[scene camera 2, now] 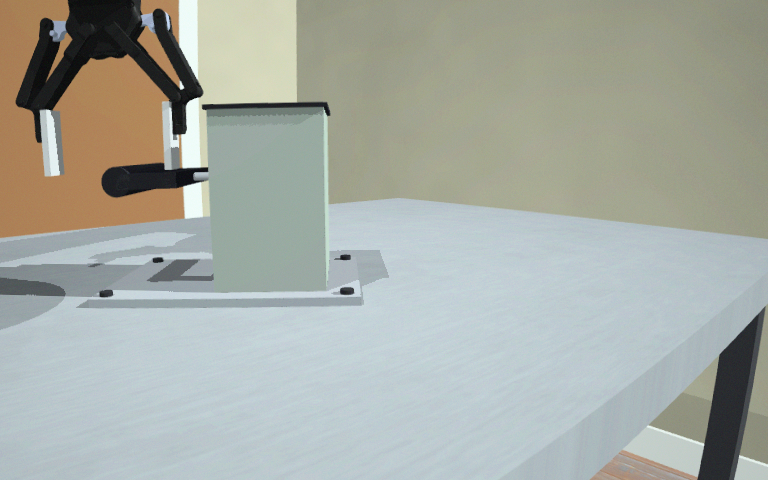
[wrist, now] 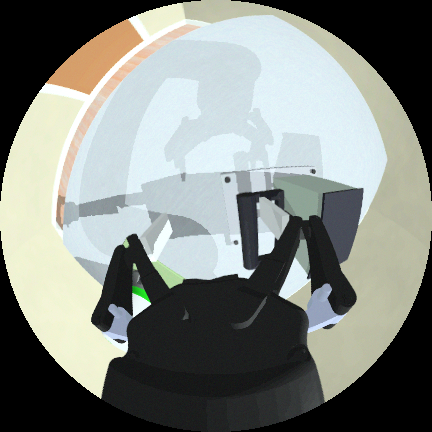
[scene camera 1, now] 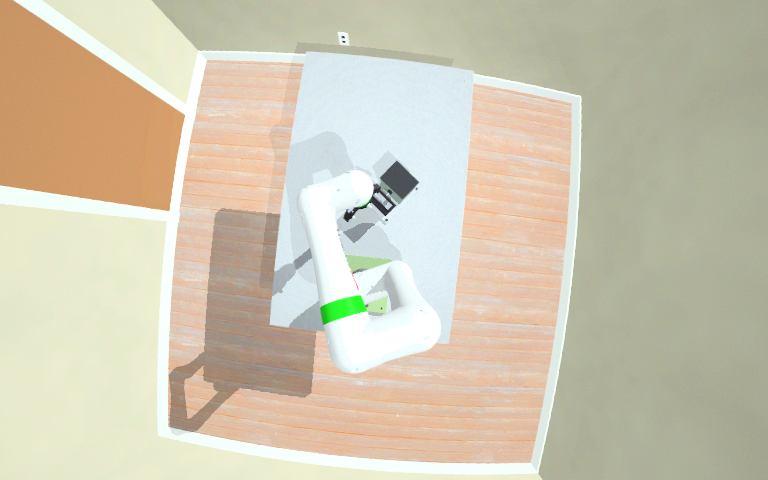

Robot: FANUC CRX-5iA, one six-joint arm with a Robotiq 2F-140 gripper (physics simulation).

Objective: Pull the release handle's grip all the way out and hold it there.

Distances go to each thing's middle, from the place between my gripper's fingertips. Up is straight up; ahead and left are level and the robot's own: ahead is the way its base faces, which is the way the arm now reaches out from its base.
Right now my hand is 11 cm short of the pale base plate (scene camera 2: pixel 176 283), 10 cm to the left of it and 11 cm above it.
